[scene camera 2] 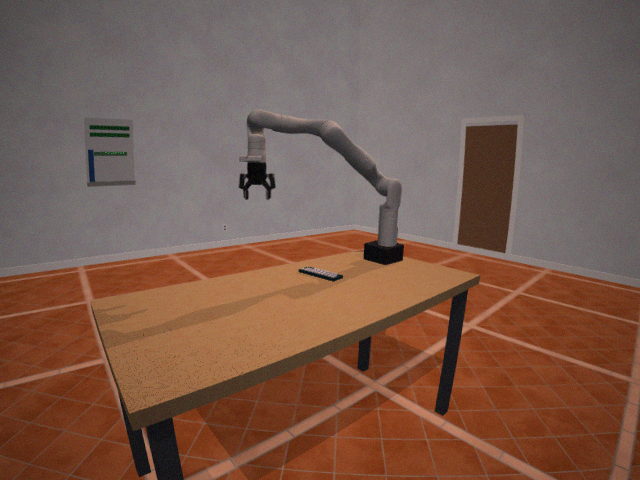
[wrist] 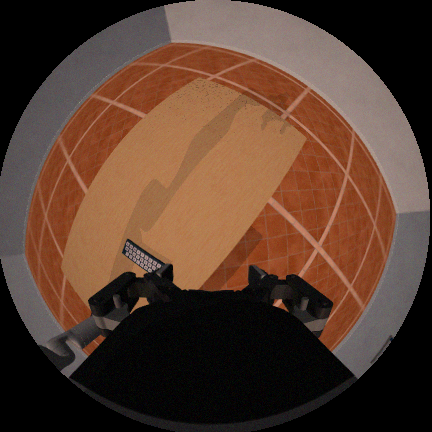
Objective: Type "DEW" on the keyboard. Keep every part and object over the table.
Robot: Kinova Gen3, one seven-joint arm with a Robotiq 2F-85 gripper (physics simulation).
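Where they show: gripper, fingertip midpoint: (scene camera 2: 257,199) (wrist: 210,273); arm's base, link origin: (scene camera 2: 386,244).
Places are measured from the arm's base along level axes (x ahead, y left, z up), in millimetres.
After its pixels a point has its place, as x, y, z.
A small dark keyboard (scene camera 2: 320,273) {455, 32, -65} (wrist: 142,255) {449, 15, -65} with rows of white keys lies flat on the wooden table (scene camera 2: 248,341) {955, 351, -83} (wrist: 215,200) {765, -60, -83}. In the scene view it is on the far part of the table, a little left of the arm's base. In the wrist view it is at the lower left, and the left finger hides its near end. The letters on the keys are too small to read. My gripper (scene camera 2: 257,195) {655, -135, 235} (wrist: 210,273) {655, -135, 235} is open and empty. It points down, high above the level of the table top, and is not touching the keyboard.
The arm's black base (scene camera 2: 383,252) {79, 48, -23} stands at the table's back right end. The arm (scene camera 2: 346,144) {323, 23, 466} arches high from it. In the wrist view the table's long edge runs diagonally, left of the gripper's middle, with tiled floor (wrist: 310,215) beyond it.
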